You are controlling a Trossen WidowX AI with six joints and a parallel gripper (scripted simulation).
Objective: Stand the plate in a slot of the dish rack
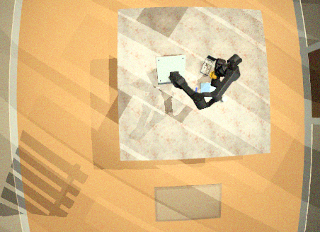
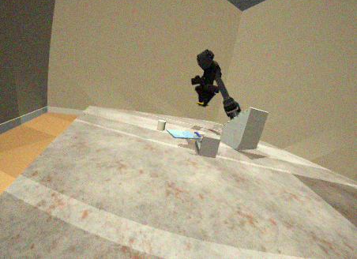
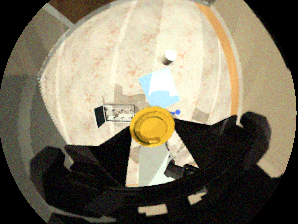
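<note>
The grey dish rack lies 160 mm below my gripper tip, 120 mm to the left of it and 20 mm ahead of it. Round my gripper tip: blue utensil 180 mm below, 90 mm to the right, 90 mm behind; light blue mat 180 mm below, 80 mm to the right, 30 mm ahead; yellow plate 10 mm above.
</note>
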